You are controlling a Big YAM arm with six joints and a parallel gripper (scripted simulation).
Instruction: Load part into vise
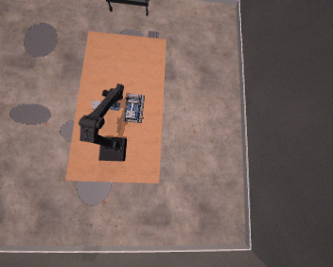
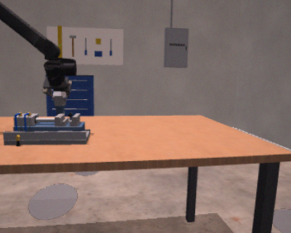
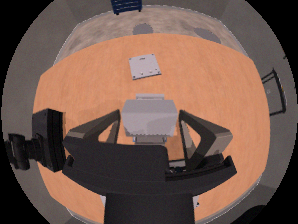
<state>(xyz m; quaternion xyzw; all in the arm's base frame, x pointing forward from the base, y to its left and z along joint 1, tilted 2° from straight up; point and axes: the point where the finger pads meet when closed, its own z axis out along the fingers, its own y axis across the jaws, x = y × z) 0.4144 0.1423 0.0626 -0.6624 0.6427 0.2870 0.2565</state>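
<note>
Right now my hand is 1 cm above the grey part. Round my hand: vise (20 cm to the right, 12 cm below, 2 cm ahead).
</note>
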